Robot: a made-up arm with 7 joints.
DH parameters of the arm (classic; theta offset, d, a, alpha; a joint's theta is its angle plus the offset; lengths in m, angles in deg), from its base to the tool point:
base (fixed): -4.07 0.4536 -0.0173 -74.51
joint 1: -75.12 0.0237 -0.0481 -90
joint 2: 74 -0.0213 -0.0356 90
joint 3: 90 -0.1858 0.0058 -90
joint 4: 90 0.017 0.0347 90
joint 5: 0 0.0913 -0.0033 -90
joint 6: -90 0.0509 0.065 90
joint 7: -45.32 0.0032 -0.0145 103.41
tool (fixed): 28.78 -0.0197 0 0
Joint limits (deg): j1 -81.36..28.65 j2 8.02..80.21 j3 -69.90..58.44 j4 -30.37..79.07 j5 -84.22..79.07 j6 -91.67..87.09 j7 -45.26..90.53
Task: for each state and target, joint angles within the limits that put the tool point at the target. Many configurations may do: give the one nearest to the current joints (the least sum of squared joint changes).
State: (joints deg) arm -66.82 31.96 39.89 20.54 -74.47 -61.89 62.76
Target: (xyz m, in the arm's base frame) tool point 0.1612 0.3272 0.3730
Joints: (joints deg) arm -61.91 46.47 42.35 18.49 -71.76 -61.85 61.84
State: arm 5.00 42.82 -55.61 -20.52 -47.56 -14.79 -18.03
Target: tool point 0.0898 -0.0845 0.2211
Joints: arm -19.65 8.02 -69.90 -30.01 -65.24 4.82 -26.62
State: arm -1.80 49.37 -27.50 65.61 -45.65 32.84 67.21
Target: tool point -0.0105 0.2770 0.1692
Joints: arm -4.54 35.59 -34.70 43.89 -37.40 28.88 76.82
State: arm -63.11 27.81 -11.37 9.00 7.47 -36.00 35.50
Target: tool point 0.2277 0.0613 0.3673
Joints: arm -50.71 11.33 -26.35 6.26 15.81 -38.68 36.48
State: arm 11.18 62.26 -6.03 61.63 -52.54 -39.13 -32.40
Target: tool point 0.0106 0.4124 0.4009
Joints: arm -3.60 69.62 -8.71 57.38 -56.40 -28.65 -35.16
